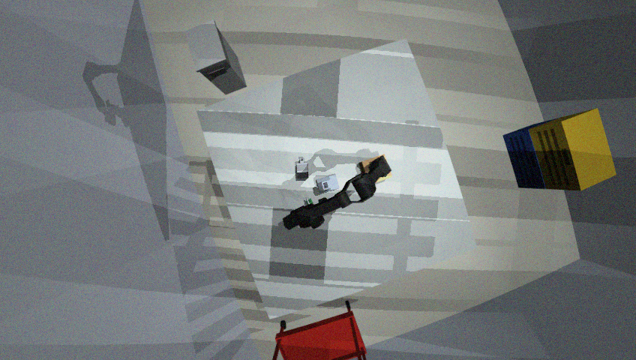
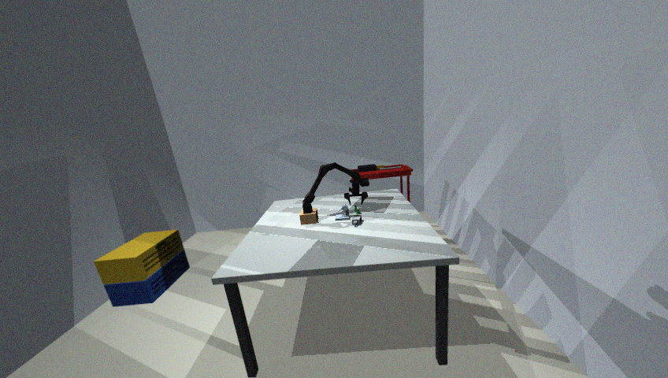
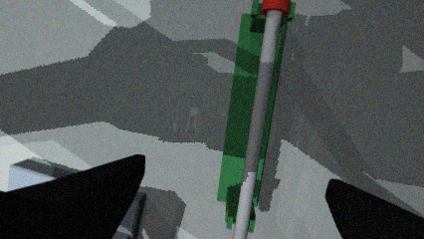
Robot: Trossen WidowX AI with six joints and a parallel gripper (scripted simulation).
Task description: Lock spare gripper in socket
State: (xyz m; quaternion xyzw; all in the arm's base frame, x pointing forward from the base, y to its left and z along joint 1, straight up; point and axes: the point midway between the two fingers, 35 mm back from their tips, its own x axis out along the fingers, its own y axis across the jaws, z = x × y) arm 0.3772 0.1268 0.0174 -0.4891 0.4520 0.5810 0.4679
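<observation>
Now: gripper tip 40 mm above the green part and 20 mm to the right of it. From my gripper tip the other things lie so: spare gripper 220 mm to the right, 40 mm below; then grey mount 100 mm to the right, 100 mm behind, 10 mm below.
</observation>
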